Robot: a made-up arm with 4 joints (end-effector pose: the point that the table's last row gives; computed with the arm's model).
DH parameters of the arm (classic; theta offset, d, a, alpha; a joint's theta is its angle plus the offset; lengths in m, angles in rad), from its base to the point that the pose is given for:
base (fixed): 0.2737 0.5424 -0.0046 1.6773
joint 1: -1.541 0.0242 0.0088 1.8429
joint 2: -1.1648 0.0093 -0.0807 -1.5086
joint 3: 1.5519 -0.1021 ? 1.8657
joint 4: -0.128 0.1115 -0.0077 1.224
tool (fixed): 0.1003 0.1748 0 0
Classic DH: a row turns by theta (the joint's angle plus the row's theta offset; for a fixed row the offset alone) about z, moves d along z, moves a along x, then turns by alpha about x.
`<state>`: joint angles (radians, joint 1 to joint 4).
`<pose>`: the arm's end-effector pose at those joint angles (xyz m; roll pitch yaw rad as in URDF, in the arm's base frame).
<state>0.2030 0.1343 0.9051 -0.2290</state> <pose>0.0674 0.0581 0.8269 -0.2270 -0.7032 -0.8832</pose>
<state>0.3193 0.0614 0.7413 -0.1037</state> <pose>0.0349 0.0319 0.8453 -0.1120 -0.5667 -0.7677</pose>
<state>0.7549 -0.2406 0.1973 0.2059</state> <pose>-0.0992 -0.0544 0.8399 0.1994 -0.5548 -0.2143</pose>
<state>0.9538 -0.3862 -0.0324 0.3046</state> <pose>-0.1623 -0.0847 0.8031 0.1836 -0.7284 0.0865</pose>
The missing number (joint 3, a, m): 0.0892
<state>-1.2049 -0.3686 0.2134 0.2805</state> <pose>0.3145 0.0507 0.5231 -0.8851 1.2968 -0.6449</pose>
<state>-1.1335 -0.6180 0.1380 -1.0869</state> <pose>0.1547 0.0483 0.6681 -0.3753 -0.0584 -0.2590</pose>
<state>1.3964 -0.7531 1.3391 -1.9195</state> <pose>-0.0118 -0.0964 0.6961 0.9855 0.0437 -2.9710</pose>
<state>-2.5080 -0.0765 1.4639 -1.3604</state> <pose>-0.0568 0.0001 0.3435 -1.6462 0.7770 0.6888</pose>
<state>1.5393 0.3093 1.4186 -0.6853</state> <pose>-0.2059 0.0060 0.7148 1.1297 -0.0186 -2.7684</pose>
